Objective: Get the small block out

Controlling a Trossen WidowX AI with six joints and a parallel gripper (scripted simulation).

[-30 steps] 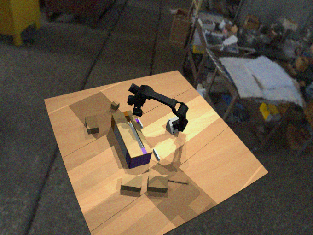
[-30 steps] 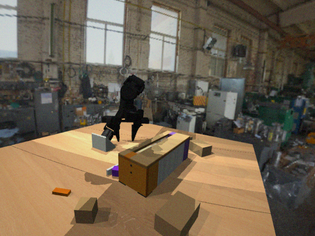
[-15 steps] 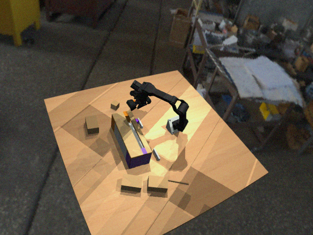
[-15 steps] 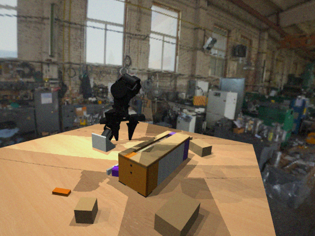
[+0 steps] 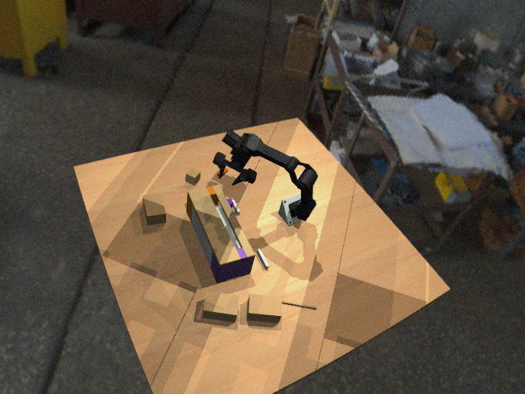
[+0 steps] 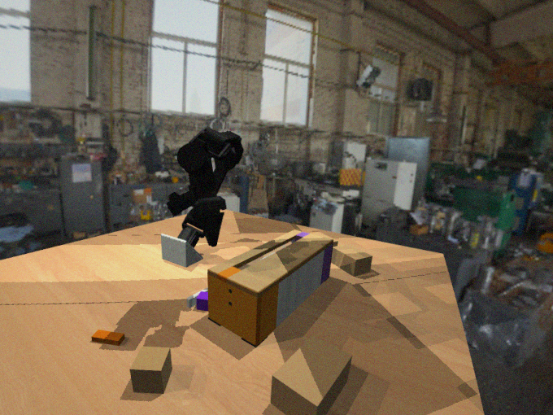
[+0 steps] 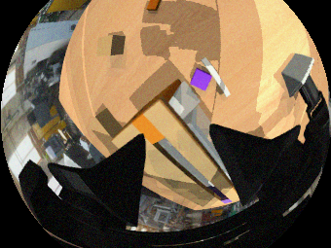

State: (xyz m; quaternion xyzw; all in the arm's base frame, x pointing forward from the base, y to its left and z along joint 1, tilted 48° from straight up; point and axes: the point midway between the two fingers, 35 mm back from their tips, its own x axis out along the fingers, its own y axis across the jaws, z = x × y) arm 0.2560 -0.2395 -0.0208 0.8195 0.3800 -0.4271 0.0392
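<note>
The purple block lies 30 mm behind my gripper tip and 160 mm below it. Also, from my gripper tip: flat orange tile 120 mm behind, 200 mm to the right, 170 mm below; long box 70 mm ahead, 150 mm to the left, 110 mm below.
</note>
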